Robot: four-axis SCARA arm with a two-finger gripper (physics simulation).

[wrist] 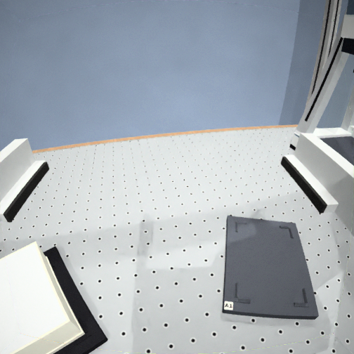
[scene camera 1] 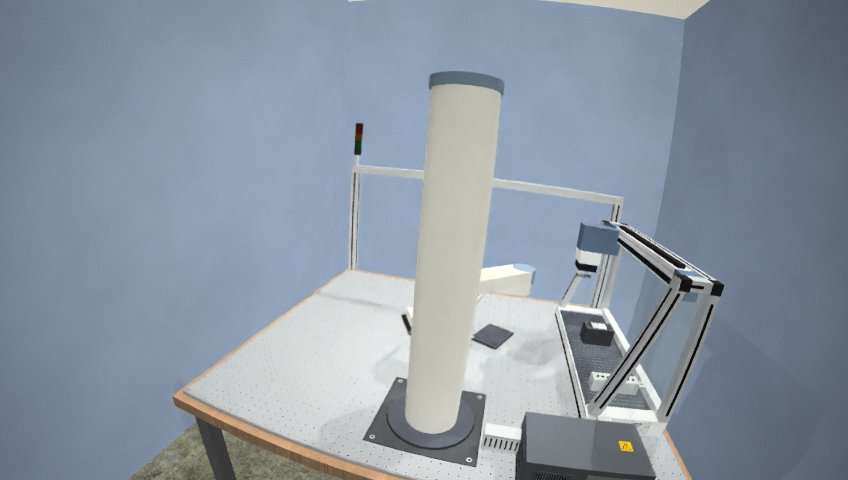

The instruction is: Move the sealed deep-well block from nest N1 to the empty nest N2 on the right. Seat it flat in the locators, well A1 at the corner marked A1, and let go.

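Frame: origin at the arm's base, x back, y left, z down, level; metres.
Where they show: arm's base, origin of the base link: (scene camera 1: 430, 419).
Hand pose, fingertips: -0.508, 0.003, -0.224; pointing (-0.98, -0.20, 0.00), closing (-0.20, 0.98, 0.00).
Things, the pixels of their top centre, and the offset from my fingertips, as dx, dy, dz. "spot": a spot on its surface instead. Level surfaces: height alone.
- block, middle of its top: (scene camera 1: 419, 313) -0.018, +0.168, +0.157
- dark grey nest N2, middle of its top: (scene camera 1: 492, 334) -0.022, -0.147, +0.196
- perforated table, its level: dz +0.211
- framed conveyor, its level: dz +0.161
- dark box, surface spot: (scene camera 1: 596, 334) spot: +0.013, -0.564, +0.114
- dark grey cabinet, surface spot: (scene camera 1: 586, 443) spot: +0.632, -0.401, +0.096
The cream deep-well block (wrist: 35, 302) sits on the black nest N1 (wrist: 75, 295) at the lower left of the wrist view, partly cut off by the frame. In the scene view a small part of the block (scene camera 1: 409, 311) shows beside the arm's column. The dark grey nest N2 (scene camera 1: 492, 336) (wrist: 267, 267) is empty, with corner locators and an A1 label at its near left corner in the wrist view. My gripper (wrist: 164, 147) is open and empty, its fingers wide apart above the table. In the scene view the column hides the gripper.
The arm's column (scene camera 1: 455, 249) stands on the perforated table (scene camera 1: 285, 350). At the right are a framed conveyor (scene camera 1: 595, 359) with a dark box (scene camera 1: 596, 334) on it, and a dark grey cabinet (scene camera 1: 586, 443). A rail frame (scene camera 1: 559, 190) with a signal light (scene camera 1: 358, 139) stands at the back.
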